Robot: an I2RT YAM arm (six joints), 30 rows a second.
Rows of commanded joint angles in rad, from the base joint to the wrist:
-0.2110, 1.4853, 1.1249, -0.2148, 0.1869, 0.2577
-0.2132, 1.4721, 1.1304, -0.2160, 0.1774, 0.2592
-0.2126, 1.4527, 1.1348, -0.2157, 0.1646, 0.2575
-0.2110, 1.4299, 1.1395, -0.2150, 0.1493, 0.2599
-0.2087, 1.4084, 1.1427, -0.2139, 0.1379, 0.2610
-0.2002, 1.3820, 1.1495, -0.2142, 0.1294, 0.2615
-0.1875, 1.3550, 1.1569, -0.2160, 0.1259, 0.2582
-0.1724, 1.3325, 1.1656, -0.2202, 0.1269, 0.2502
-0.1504, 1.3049, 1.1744, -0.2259, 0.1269, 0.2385
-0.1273, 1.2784, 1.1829, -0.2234, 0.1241, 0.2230
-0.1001, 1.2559, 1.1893, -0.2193, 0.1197, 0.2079
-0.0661, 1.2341, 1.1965, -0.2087, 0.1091, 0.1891
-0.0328, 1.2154, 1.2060, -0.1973, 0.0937, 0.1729
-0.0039, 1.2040, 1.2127, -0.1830, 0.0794, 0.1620
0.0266, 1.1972, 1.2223, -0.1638, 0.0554, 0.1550
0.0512, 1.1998, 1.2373, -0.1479, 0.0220, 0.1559
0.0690, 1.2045, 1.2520, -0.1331, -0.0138, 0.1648
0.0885, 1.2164, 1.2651, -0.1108, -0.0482, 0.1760
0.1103, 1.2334, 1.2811, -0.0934, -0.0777, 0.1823
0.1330, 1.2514, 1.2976, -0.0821, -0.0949, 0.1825
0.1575, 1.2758, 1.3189, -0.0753, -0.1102, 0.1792
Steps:
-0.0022, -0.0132, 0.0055, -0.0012, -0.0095, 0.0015
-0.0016, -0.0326, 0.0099, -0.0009, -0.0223, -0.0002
0.0000, -0.0554, 0.0146, -0.0002, -0.0376, 0.0022
0.0023, -0.0769, 0.0178, 0.0009, -0.0490, 0.0033
0.0108, -0.1033, 0.0246, 0.0006, -0.0575, 0.0038
0.0235, -0.1303, 0.0320, -0.0012, -0.0610, 0.0005
0.0386, -0.1528, 0.0407, -0.0054, -0.0600, -0.0075
0.0606, -0.1804, 0.0495, -0.0111, -0.0600, -0.0192
0.0837, -0.2069, 0.0580, -0.0086, -0.0628, -0.0347
0.1109, -0.2294, 0.0644, -0.0045, -0.0672, -0.0498
0.1449, -0.2512, 0.0716, 0.0061, -0.0778, -0.0686
0.1782, -0.2699, 0.0811, 0.0175, -0.0932, -0.0848
0.2071, -0.2813, 0.0878, 0.0318, -0.1075, -0.0957
0.2376, -0.2881, 0.0974, 0.0510, -0.1315, -0.1027
0.2622, -0.2855, 0.1124, 0.0669, -0.1649, -0.1018
0.2800, -0.2808, 0.1271, 0.0817, -0.2007, -0.0929
0.2995, -0.2689, 0.1402, 0.1040, -0.2351, -0.0817
0.3213, -0.2519, 0.1562, 0.1214, -0.2646, -0.0754
0.3440, -0.2339, 0.1727, 0.1327, -0.2818, -0.0752
0.3685, -0.2095, 0.1940, 0.1395, -0.2971, -0.0785

